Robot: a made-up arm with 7 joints.
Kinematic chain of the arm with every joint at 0, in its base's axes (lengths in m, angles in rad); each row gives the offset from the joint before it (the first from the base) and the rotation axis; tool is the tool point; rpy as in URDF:
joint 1: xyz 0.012 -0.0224 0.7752 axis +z
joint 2: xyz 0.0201 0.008 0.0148 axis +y
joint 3: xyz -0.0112 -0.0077 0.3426 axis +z
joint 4: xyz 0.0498 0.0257 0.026 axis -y
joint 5: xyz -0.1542 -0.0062 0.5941 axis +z
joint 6: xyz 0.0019 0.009 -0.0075 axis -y
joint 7: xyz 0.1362 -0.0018 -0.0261 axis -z
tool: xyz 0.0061 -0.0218 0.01 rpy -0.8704 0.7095 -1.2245
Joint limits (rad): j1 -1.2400..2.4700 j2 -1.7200..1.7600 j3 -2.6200..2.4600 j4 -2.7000..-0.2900 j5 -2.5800..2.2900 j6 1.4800..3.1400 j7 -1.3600..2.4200
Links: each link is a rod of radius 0.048 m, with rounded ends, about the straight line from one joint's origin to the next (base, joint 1, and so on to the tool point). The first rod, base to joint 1, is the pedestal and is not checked.
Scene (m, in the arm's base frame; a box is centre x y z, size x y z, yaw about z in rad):
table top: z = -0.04
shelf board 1: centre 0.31 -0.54 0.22 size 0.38 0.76 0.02 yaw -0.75
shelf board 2: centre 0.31 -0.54 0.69 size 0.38 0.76 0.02 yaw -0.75
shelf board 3: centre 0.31 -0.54 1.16 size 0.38 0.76 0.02 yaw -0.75
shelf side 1: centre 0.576 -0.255 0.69 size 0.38 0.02 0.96 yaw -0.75
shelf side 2: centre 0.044 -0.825 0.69 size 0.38 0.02 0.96 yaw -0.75
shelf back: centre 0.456 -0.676 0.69 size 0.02 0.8 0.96 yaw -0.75
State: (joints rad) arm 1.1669 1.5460 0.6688 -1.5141 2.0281 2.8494 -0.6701
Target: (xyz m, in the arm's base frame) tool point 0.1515 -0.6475 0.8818
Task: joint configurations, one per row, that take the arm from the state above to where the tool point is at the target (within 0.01 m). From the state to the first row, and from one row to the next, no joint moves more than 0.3 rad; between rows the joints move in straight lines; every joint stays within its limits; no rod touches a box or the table.
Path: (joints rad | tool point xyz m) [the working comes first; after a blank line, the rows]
Joints at the target: 2.4700 0.3447 2.4600 -2.4081 2.1582 1.8110 -0.6273
Straight joint move there: touches shelf side 2.

1: 1.3021 1.4600 0.9247 -1.6835 2.0655 2.8575 -0.6526 | -0.3488 0.5426 0.3428
2: 1.4373 1.3740 1.1806 -1.8529 2.1029 2.8656 -0.6352 | -0.5371 0.3992 0.5049
3: 1.5725 1.2880 1.4365 -2.0223 2.1403 2.8736 -0.6177 | -0.6293 0.1913 0.6668
4: 1.7077 1.2020 1.6923 -2.1918 2.1778 2.8817 -0.6003 | -0.6093 -0.0382 0.8011
5: 1.8430 1.1160 1.9482 -2.3612 2.2152 2.8898 -0.5828 | -0.4879 -0.2393 0.8867
6: 1.9782 1.0300 2.2041 -2.5306 2.2526 2.8979 -0.5654 | -0.3012 -0.3704 0.9128
7: 2.1134 0.9440 2.4600 -2.7000 2.2900 2.9060 -0.5479 | -0.1015 -0.4118 0.8818
8: 2.2025 0.7942 2.4600 -2.6270 2.2570 2.6322 -0.5677 | -0.0637 -0.4857 0.8815
9: 2.2917 0.6444 2.4600 -2.5541 2.2241 2.3585 -0.5876 | -0.0086 -0.5530 0.8827
10: 2.3808 0.4945 2.4600 -2.4811 2.1911 2.0847 -0.6074 | 0.0637 -0.6087 0.8836
11: 2.4700 0.3447 2.4600 -2.4081 2.1582 1.8110 -0.6273 | 0.1515 -0.6475 0.8818

